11 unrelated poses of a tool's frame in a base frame.
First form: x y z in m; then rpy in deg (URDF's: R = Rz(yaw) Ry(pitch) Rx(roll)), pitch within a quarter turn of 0, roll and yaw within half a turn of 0.
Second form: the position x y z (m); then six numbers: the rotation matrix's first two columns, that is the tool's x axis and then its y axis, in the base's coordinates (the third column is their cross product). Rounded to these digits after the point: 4 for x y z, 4 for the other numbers.
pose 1, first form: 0.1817 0.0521 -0.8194 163.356 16.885 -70.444
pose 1, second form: 0.1817 0.0521 -0.8194 0.3203 -0.9017 -0.2905 -0.8750 -0.3991 0.2741
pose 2, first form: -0.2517 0.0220 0.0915 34.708 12.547 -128.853
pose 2, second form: -0.2517 0.0220 0.0915 -0.6123 -0.7602 -0.2172 0.5626 -0.6120 0.5558
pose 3, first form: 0.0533 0.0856 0.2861 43.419 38.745 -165.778
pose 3, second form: 0.0533 0.0856 0.2861 -0.7560 -0.1916 -0.6259 -0.2385 -0.8098 0.5361
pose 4, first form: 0.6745 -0.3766 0.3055 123.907 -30.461 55.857
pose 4, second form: 0.6745 -0.3766 0.3055 0.4838 0.7134 0.5070 0.2256 -0.6613 0.7154
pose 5, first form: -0.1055 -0.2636 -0.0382 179.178 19.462 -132.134
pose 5, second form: -0.1055 -0.2636 -0.0382 -0.6325 -0.6992 -0.3332 -0.7447 0.6673 0.0135
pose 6, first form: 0.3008 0.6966 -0.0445 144.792 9.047 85.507
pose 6, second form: 0.3008 0.6966 -0.0445 0.0774 0.9845 -0.1572 0.8217 0.0264 0.5694
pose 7, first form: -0.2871 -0.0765 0.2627 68.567 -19.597 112.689
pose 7, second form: -0.2871 -0.0765 0.2627 -0.3634 0.8692 0.3354 -0.2167 -0.4290 0.8769
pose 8, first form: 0.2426 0.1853 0.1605 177.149 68.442 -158.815
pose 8, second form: 0.2426 0.1853 0.1605 -0.3426 -0.1328 -0.9300 -0.4041 0.9145 0.0183
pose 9, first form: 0.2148 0.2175 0.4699 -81.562 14.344 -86.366
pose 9, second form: 0.2148 0.2175 0.4699 0.0614 -0.9669 -0.2477 0.1309 0.2539 -0.9583
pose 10, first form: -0.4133 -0.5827 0.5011 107.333 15.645 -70.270
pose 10, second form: -0.4133 -0.5827 0.5011 0.3251 -0.9064 -0.2697 -0.1935 -0.3429 0.9192
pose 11, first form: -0.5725 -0.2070 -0.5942 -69.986 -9.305 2.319
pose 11, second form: -0.5725 -0.2070 -0.5942 0.9860 0.0399 0.1617 0.1380 0.3481 -0.9272
